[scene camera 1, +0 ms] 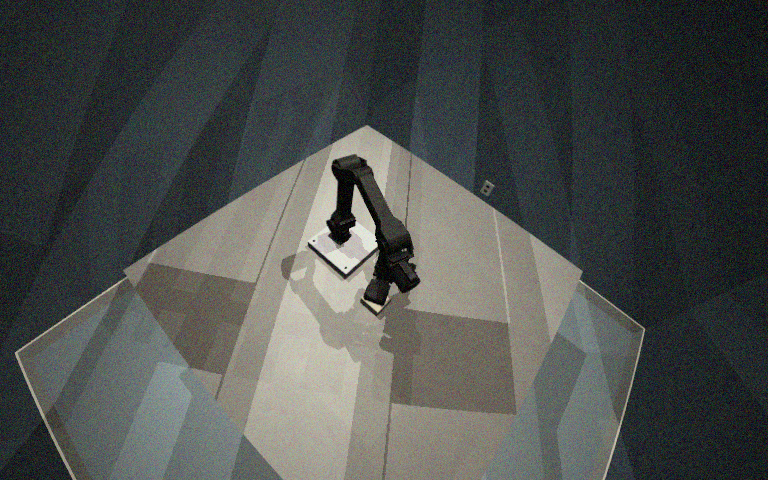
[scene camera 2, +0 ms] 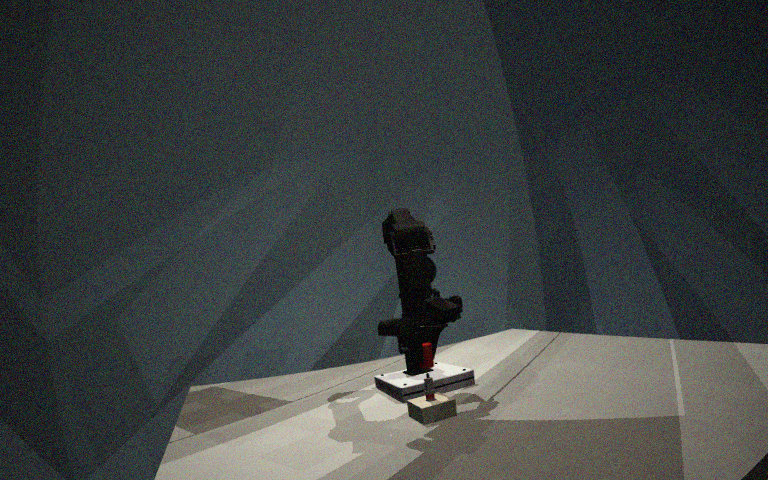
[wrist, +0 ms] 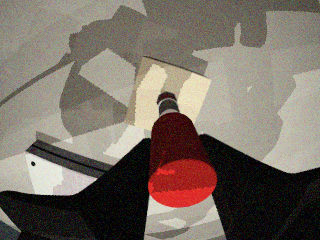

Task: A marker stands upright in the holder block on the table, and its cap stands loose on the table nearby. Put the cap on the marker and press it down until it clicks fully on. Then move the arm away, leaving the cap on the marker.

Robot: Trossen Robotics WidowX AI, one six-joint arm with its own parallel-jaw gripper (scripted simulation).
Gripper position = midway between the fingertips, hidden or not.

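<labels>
A red cap (wrist: 181, 174) is what I am holding, and it is my gripper (scene camera 2: 426, 361) that has hold of it.
</labels>
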